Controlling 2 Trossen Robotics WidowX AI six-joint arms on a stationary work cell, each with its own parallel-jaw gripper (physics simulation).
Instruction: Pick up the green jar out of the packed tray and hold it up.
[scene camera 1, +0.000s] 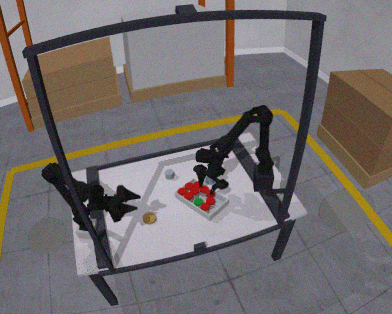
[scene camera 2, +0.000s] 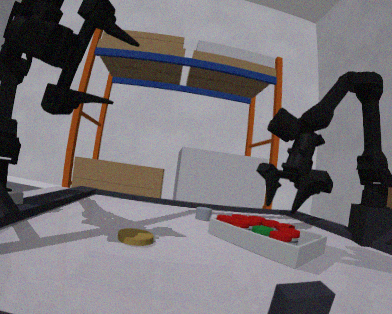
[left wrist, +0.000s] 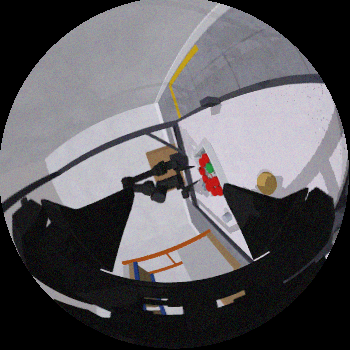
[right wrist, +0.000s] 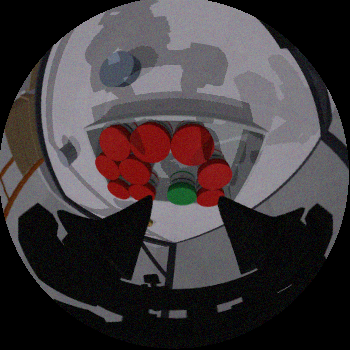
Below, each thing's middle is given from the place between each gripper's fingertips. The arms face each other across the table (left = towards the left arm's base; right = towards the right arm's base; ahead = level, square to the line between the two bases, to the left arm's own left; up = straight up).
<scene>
Right now my left hand is 120 mm short of the green jar (right wrist: 181, 190), 300 mm to the left of it and 250 mm above it. Also, from my left hand: blue-grey cylinder (right wrist: 120, 68): 280 mm ahead, 420 mm to the right, 260 mm below; grey tray (right wrist: 230, 140): 160 mm ahead, 330 mm to the right, 290 mm below.
Now: the green jar 20 mm behind my right hand, 40 mm to the left of it and 60 mm below it. Round my right hand: blue-grey cylinder: 140 mm ahead, 80 mm to the right, 80 mm below; then grey tray: 20 mm ahead, 20 mm to the left, 100 mm below.
</scene>
